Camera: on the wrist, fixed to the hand. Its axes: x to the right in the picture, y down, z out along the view.
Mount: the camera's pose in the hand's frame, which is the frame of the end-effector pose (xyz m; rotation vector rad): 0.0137 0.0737 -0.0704 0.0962 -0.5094 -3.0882
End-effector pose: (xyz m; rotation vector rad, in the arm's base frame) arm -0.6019 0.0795 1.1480 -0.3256 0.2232 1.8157
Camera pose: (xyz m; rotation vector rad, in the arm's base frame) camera -0.6689 0.0500 1.0758 0.1077 -0.4540 -1.2173
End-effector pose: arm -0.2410 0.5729 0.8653 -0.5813 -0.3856 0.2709
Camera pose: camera -0.2091 0.6033 0.7724 0.6876 -1.2564 -2.5383
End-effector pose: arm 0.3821 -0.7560 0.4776 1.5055 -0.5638 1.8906
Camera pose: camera 0.2793 -0.7564 0.4779 0.7741 1.2092 -0.9111
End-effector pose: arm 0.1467 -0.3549 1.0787 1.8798 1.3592 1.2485
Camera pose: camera 0.1194 -0.3778 1.1752 -0.9777 1.5795 -0.8963
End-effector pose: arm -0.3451 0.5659 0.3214 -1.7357 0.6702 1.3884
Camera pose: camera -0.3625 0.4680 0.2950 -0.3771 -1.6709 -0.6633
